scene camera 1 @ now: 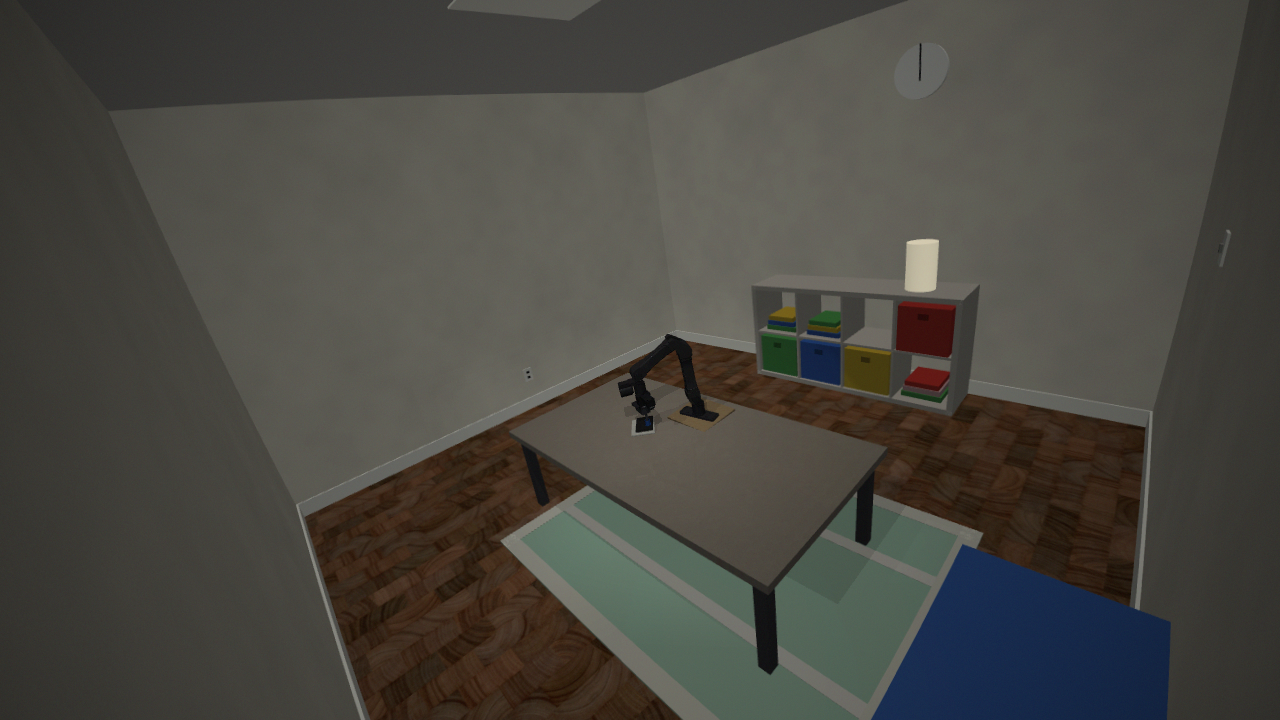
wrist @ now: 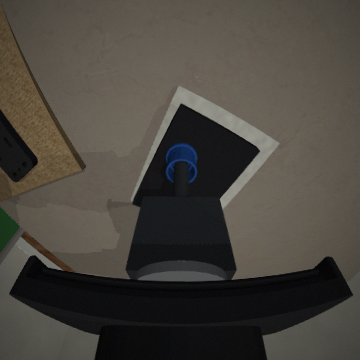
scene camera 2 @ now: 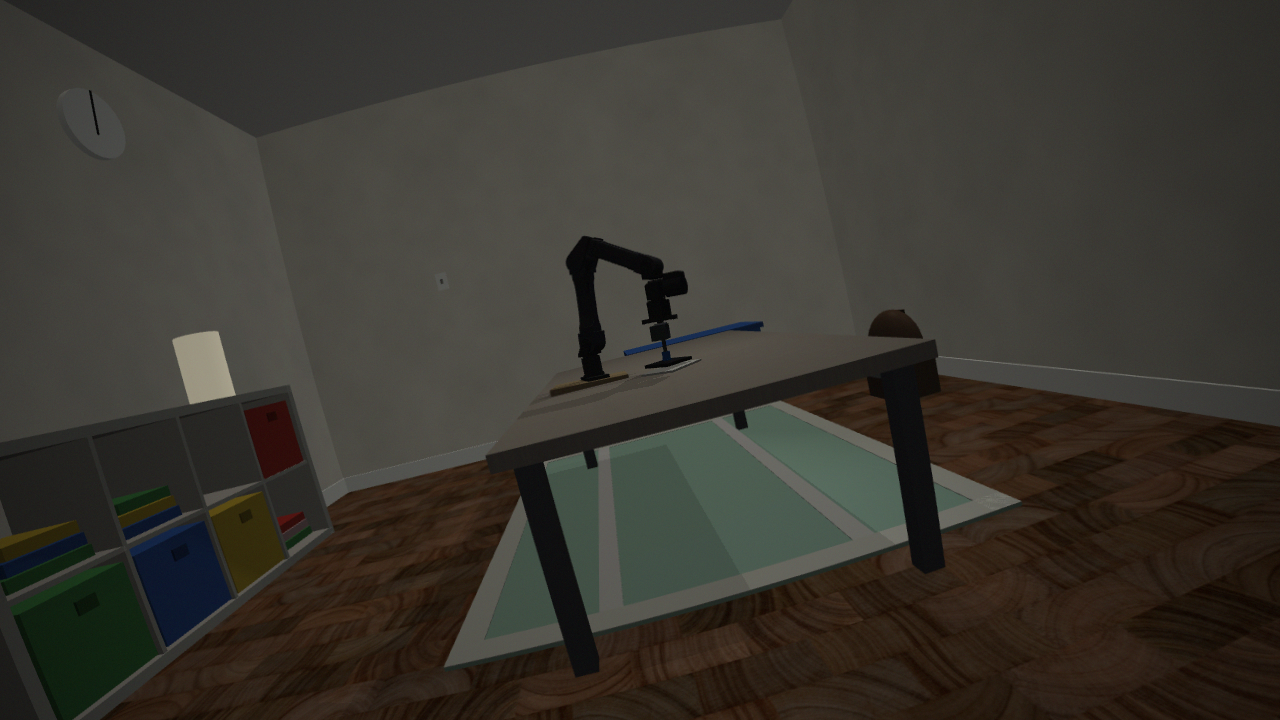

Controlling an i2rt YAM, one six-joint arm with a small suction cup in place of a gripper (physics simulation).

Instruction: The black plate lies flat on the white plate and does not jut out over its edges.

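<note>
A square black plate lies on a slightly larger square white plate on the grey table. In the wrist view a white rim shows along the far and right sides, and the black plate's left edge runs close to the white plate's left edge. The blue suction cup sits down on the black plate, left of its middle. The near part of both plates is hidden behind the wrist body.
The arm's base stands on a tan board close to the plates. A shelf unit with coloured boxes and a lamp stands by the wall. A blue slab lies near the table.
</note>
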